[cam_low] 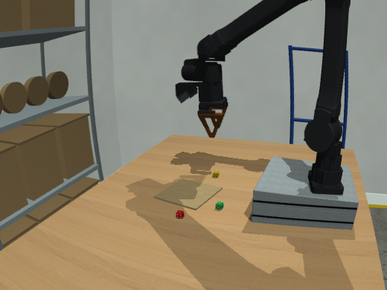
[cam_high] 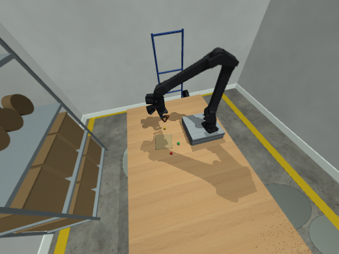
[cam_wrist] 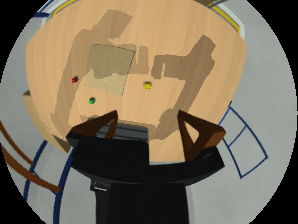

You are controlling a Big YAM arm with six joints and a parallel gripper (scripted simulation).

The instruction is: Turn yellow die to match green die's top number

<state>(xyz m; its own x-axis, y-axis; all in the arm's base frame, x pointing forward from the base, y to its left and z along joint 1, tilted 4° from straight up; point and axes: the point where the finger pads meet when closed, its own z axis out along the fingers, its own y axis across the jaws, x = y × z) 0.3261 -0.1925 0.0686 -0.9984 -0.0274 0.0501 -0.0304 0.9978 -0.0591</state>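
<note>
My gripper is now 14 cm above the yellow die. Also, from my hand: red die 26 cm to the left, 14 cm below, 4 cm ahead; then green die 20 cm to the left, 14 cm below, 5 cm behind; then tan mat 15 cm below, 12 cm to the left, 5 cm ahead.
</note>
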